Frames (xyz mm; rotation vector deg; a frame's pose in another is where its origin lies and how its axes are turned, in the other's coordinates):
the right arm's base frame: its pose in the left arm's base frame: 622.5 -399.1 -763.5 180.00 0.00 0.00
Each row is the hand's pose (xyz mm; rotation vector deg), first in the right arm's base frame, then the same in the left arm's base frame.
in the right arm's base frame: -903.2 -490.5 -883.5 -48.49 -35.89 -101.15
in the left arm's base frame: -280.7 91.4 120.0 76.60 109.00 -38.67
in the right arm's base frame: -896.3 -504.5 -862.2 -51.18 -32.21 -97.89
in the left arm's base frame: -273.8 105.4 98.7 78.72 105.25 -34.63
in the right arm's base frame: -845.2 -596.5 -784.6 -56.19 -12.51 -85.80
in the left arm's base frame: -222.7 197.4 21.1 88.82 93.26 -13.60
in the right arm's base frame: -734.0 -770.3 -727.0 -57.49 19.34 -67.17
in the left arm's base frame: -111.5 371.2 -36.5 99.68 74.63 21.49
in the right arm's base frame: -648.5 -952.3 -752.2 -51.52 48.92 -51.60
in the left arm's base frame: -26.0 553.2 -11.3 104.10 58.88 55.82
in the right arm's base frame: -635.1 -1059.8 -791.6 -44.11 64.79 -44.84
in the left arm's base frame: -12.6 660.7 28.1 104.85 52.34 75.63
